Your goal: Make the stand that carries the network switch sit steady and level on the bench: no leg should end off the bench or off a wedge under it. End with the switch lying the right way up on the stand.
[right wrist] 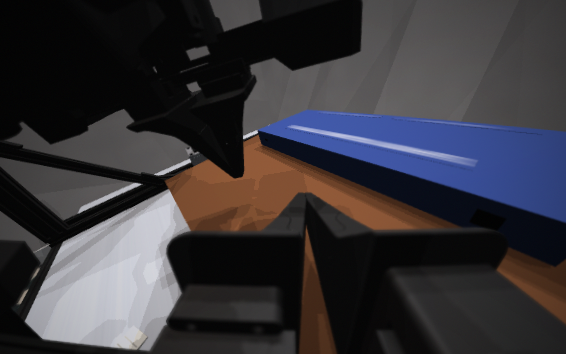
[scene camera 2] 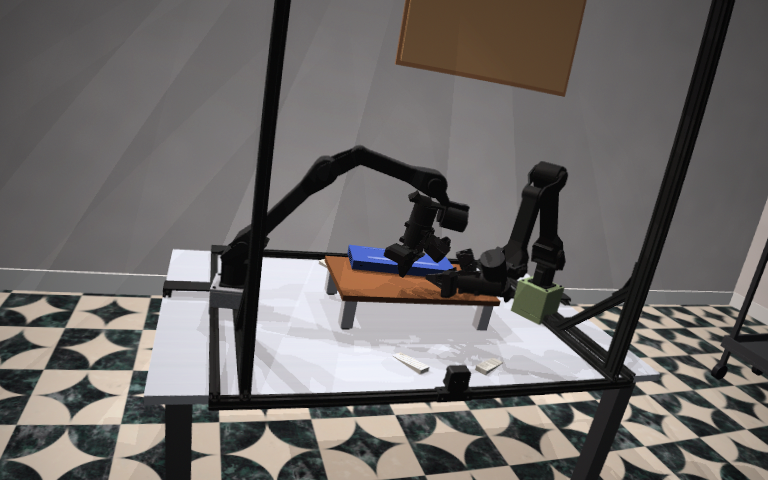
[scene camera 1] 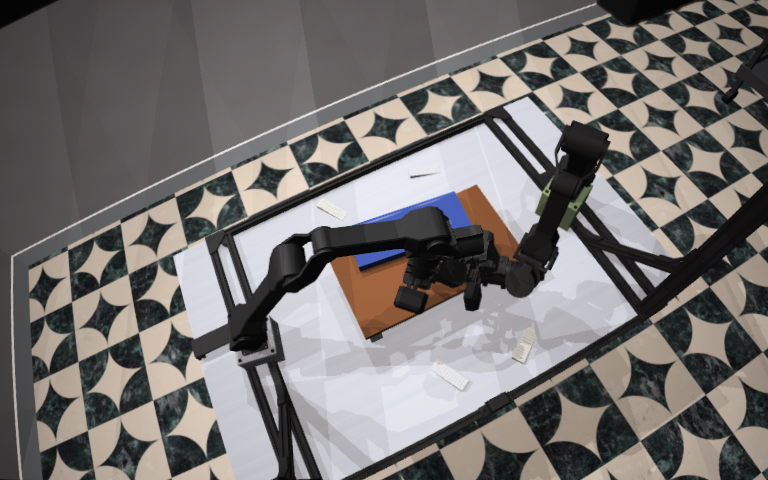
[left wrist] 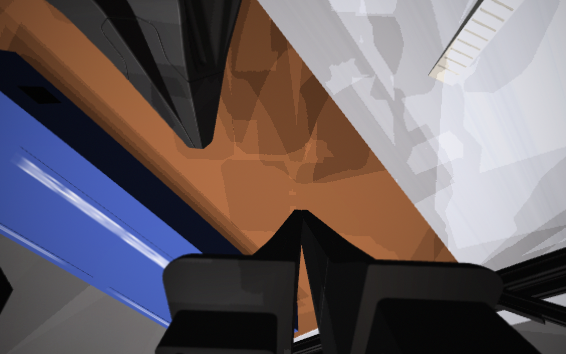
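Where they show: left gripper, fingertip midpoint: (right wrist: pixel 239 174) (scene camera 2: pixel 401 276) (scene camera 1: pixel 417 280) (left wrist: pixel 300 216); right gripper, fingertip midpoint: (right wrist: pixel 304 199) (scene camera 2: pixel 425 276) (left wrist: pixel 201 145); left arm's base, link origin: (scene camera 2: pixel 233 282) (scene camera 1: pixel 253 339); right arm's base, link origin: (scene camera 2: pixel 541 283).
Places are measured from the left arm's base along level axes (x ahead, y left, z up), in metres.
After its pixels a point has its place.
Observation:
The brown stand (scene camera 1: pixel 362 305) {x 0.275, y -0.015, z 0.037 m} (scene camera 2: pixel 396 288) {x 0.400, y -0.019, z 0.034 m} (left wrist: pixel 340 200) {x 0.385, y -0.033, z 0.034 m} is on the bench. Its front legs (scene camera 2: pixel 347 314) {x 0.278, y -0.077, z -0.021 m} (scene camera 2: pixel 484 316) {x 0.648, y -0.022, z -0.022 m} and back left leg (scene camera 2: pixel 331 283) {x 0.250, y 0.107, z -0.023 m} show; the fourth is hidden. I cannot tell if it is level. The blue switch (scene camera 1: pixel 396 213) {x 0.420, y 0.173, z 0.067 m} (scene camera 2: pixel 368 257) {x 0.337, y 0.098, z 0.066 m} (left wrist: pixel 100 175) {x 0.499, y 0.075, z 0.062 m} (right wrist: pixel 500 170) {x 0.547, y 0.106, z 0.062 m} lies flat on its rear part. White wedges (scene camera 1: pixel 331 209) {x 0.265, y 0.331, z -0.059 m} (scene camera 1: pixel 424 172) {x 0.554, y 0.357, z -0.059 m} (scene camera 1: pixel 450 375) {x 0.418, y -0.211, z -0.059 m} (scene camera 1: pixel 524 345) {x 0.606, y -0.203, z -0.058 m} lie on the bench, apart from the stand. My left gripper (scene camera 2: pixel 402 273) {x 0.409, y -0.010, z 0.064 m} (left wrist: pixel 300 216) {x 0.409, y -0.010, z 0.064 m} is shut and empty over the board, beside the switch. My right gripper (scene camera 2: pixel 429 276) {x 0.477, y 0.009, z 0.062 m} (right wrist: pixel 304 199) {x 0.477, y 0.009, z 0.062 m} is shut and empty, low over the board, close to the left one.
A black frame (scene camera 2: pixel 334 402) {x 0.238, y -0.350, z -0.079 m} runs around the bench (scene camera 2: pixel 317 367) {x 0.207, y -0.248, z -0.066 m}, with uprights at both sides. A small black camera (scene camera 2: pixel 457 378) {x 0.488, y -0.319, z -0.027 m} is on its front rail. The green block (scene camera 2: pixel 536 300) {x 0.833, y 0.063, z 0.000 m} is under my right arm's base. Both arms reach over the stand, close together.

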